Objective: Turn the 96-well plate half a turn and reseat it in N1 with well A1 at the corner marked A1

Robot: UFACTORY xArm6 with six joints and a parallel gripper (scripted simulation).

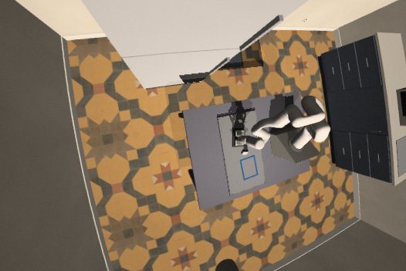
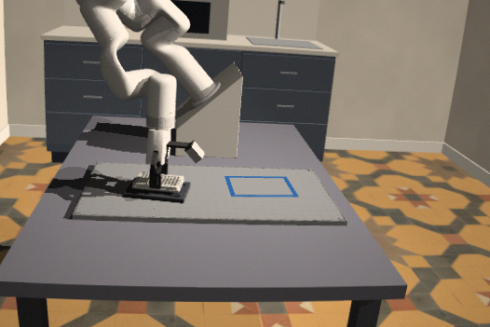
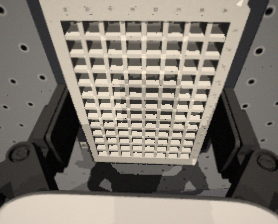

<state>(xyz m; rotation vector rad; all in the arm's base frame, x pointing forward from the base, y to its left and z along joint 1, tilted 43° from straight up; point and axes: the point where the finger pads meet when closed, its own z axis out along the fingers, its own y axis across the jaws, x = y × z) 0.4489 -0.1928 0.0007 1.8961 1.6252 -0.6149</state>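
My gripper is now 3 cm above the dark plate nest N1. Round my hand: white 96-well plate: 1 cm below; white tag: 7 cm to the right, 7 cm behind, 3 cm below.
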